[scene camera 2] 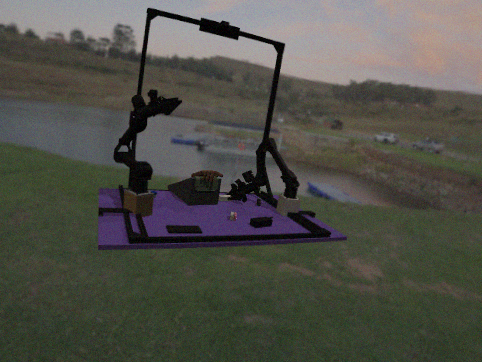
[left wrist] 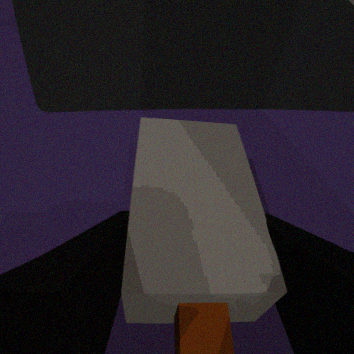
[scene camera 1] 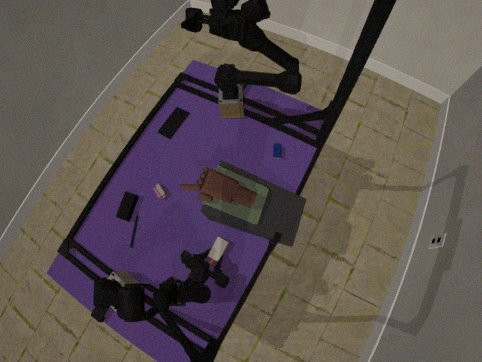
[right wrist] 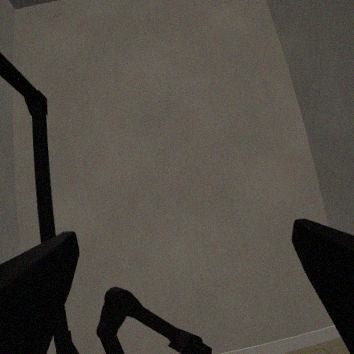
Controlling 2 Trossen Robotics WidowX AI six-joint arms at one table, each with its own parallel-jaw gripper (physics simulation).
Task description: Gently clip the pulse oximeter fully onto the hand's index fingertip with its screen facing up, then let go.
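Places are measured from the left arm's base along level axes (x down, y left, z ahead), in millimetres.
Pixels of known places: left gripper, between the fingertips: (scene camera 2: 226, 197) (left wrist: 194, 223) (scene camera 1: 217, 251); right gripper, between the fingertips: (scene camera 2: 180, 99) (scene camera 1: 195, 28) (right wrist: 186, 236); left arm's base, origin of its link: (scene camera 2: 289, 196); right arm's base, origin of its link: (scene camera 2: 139, 191) (scene camera 1: 230, 93).
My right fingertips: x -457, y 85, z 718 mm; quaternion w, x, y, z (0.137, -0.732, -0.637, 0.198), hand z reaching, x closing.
Observation:
Ahead of a thing's pixels: the offset from my right fingertips to its top centre. "spot": to the spot under its first point. Level surfaces: height alone.
The white pulse oximeter @(dx +534, dy -276, dz -386 mm) (scene camera 1: 219, 247) (left wrist: 182, 158), with an orange tab at its near end, lies low over the purple mat @(dx +562 mm) (scene camera 1: 178, 158). My left gripper (scene camera 1: 213, 258) (left wrist: 194, 223) (scene camera 2: 238, 191) is shut on the oximeter, one finger against each long side. The brown model hand (scene camera 1: 221, 187) (scene camera 2: 206, 174) rests on a green pad @(spot: dx +429, dy -257, dz -249 mm) (scene camera 1: 232, 212) in the middle of the mat. Its index finger (scene camera 1: 190, 187) points left, well away from the oximeter. My right gripper (scene camera 1: 186, 21) (scene camera 2: 174, 103) (right wrist: 186, 236) is open and empty, raised high at the back and facing the wall.
A dark grey block @(spot: dx +512, dy -401, dz -140 mm) (scene camera 1: 284, 215) carries the green pad. On the mat lie a blue item @(dx +530, dy -233, dz +73 mm) (scene camera 1: 277, 150), a small pink and white item @(dx +531, dy +54, dz -338 mm) (scene camera 1: 160, 191), two flat black boxes @(dx +554, dy +227, dz -62 mm) (scene camera 1: 173, 122) @(dx +527, dy +126, dz -469 mm) (scene camera 1: 127, 205) and a black pen @(dx +553, dy +42, dz -522 mm) (scene camera 1: 134, 230). A black frame (scene camera 1: 347, 72) borders the mat.

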